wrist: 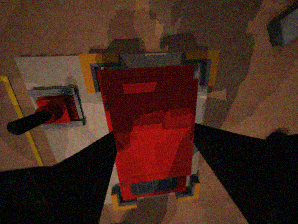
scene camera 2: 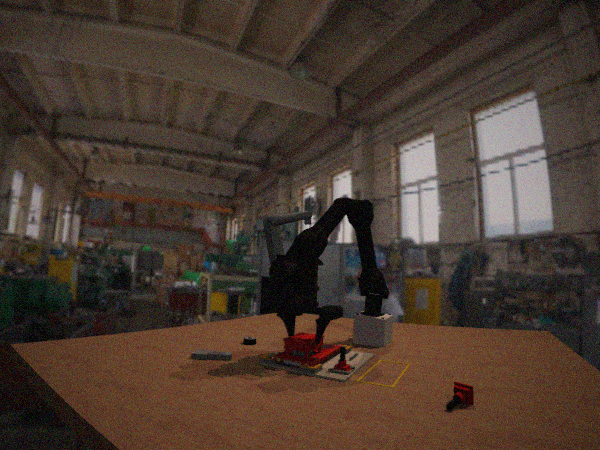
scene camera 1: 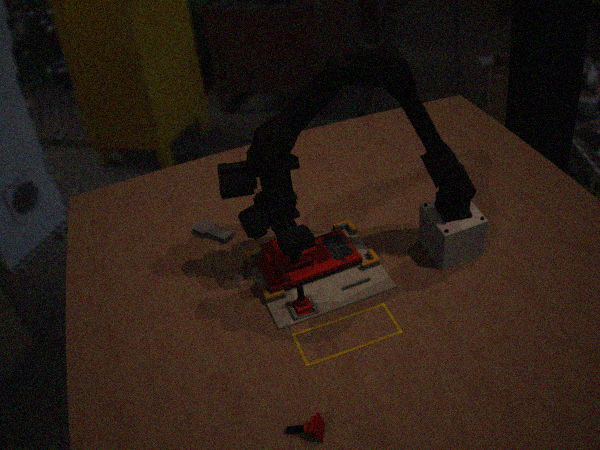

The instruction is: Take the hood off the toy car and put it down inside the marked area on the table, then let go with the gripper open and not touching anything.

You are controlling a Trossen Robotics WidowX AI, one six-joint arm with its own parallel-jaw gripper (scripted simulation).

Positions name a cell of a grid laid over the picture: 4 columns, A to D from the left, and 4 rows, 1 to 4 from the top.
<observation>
My gripper (scene camera 1: B3) carries a red hood (wrist: C3).
My gripper is seen too in the wrist view (wrist: C3) and in scene camera 2 (scene camera 2: C4).
</observation>
